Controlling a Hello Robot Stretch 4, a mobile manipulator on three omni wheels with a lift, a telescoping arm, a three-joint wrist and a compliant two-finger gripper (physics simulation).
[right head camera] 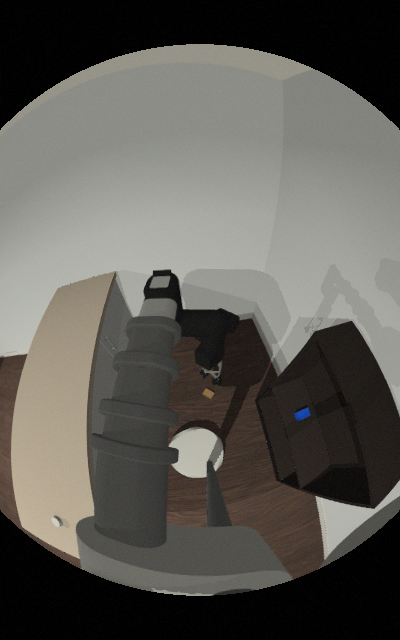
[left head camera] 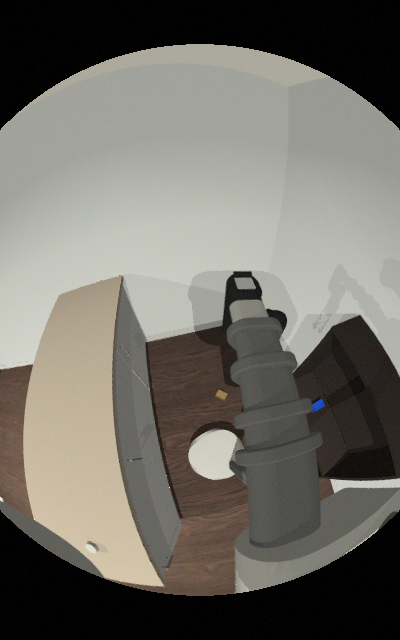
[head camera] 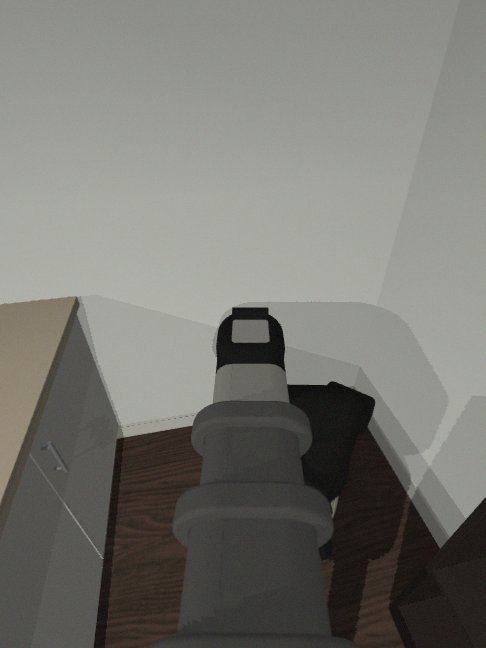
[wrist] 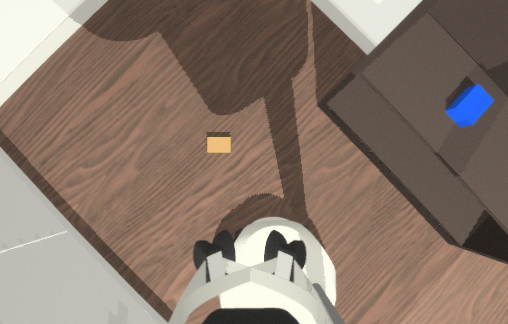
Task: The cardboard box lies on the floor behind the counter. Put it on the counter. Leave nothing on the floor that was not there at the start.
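Places are measured from the robot's base along level axes (x back, y right, z up), in centimetres.
Pixels of known places: gripper, between the fingertips: (right head camera: 210, 378) (wrist: 249, 248); robot's base, origin of its link: (right head camera: 196, 451) (left head camera: 215, 453).
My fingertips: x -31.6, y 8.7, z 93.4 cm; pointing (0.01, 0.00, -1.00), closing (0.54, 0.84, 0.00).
Ahead of a thing's pixels: the offset from my fingertips to its top centre. Level surfaces: height alone.
The small tan cardboard box {dx -20.8, dy +0.0, dz -91.1 cm} (left head camera: 221, 395) (right head camera: 208, 393) (wrist: 219, 145) lies on the wood floor between the counter and the dark furniture. It does not show in the head view, where the arm covers much of the floor. My gripper (right head camera: 210, 376) (wrist: 249, 248) is empty, its fingertips partly drawn in with a gap between them. It hangs well above the floor, and in the wrist view the box lies beyond the fingertips, apart from them. The counter {dz -5.1 cm} (head camera: 31, 355) (left head camera: 75, 410) (right head camera: 55, 400) has a beige top and grey front and stands at the left.
Dark brown furniture (head camera: 455, 591) (left head camera: 372, 360) (right head camera: 370, 360) (wrist: 400, 165) stands at the right, with a blue block {dx +11.4, dy +61.2, dz -46.4 cm} (left head camera: 318, 405) (right head camera: 302, 414) (wrist: 470, 105) on it. My white round base (left head camera: 212, 454) (right head camera: 192, 452) is near the box. A small white object (left head camera: 91, 547) (right head camera: 56, 521) stands on the counter's near end. Walls close the far side.
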